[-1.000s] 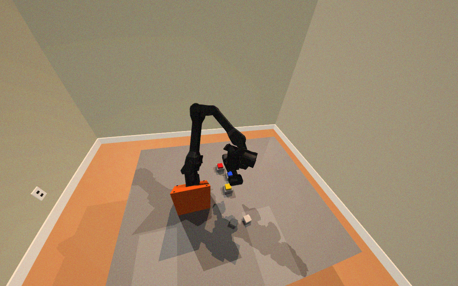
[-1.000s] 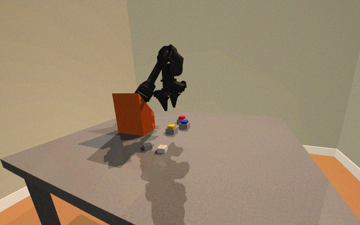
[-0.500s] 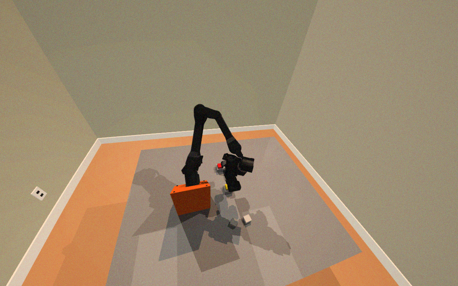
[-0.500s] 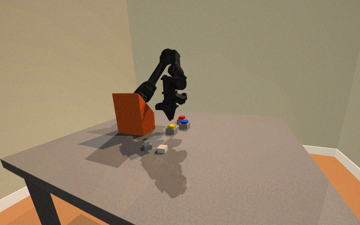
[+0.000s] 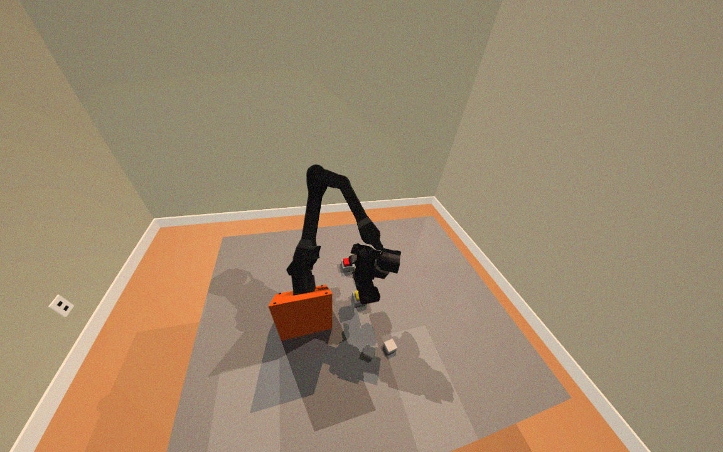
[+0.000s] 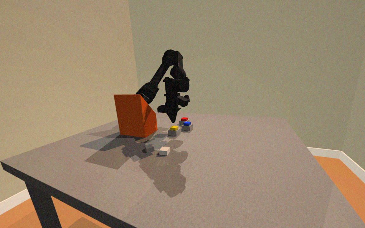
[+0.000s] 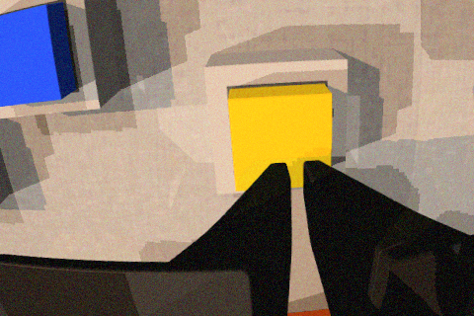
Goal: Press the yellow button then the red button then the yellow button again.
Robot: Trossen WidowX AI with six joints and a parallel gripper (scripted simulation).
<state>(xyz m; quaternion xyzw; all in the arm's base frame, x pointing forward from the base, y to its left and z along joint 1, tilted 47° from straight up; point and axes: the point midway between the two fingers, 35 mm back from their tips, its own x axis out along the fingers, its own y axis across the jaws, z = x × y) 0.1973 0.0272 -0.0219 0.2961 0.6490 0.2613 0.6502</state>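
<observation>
Right now the yellow button is 3 cm below my gripper tip. The rest, counted from my gripper tip: blue button 4 cm ahead, 9 cm to the left, 3 cm below; grey block 3 cm behind, 19 cm to the right, 5 cm below; red button 16 cm to the left, 3 cm below.
</observation>
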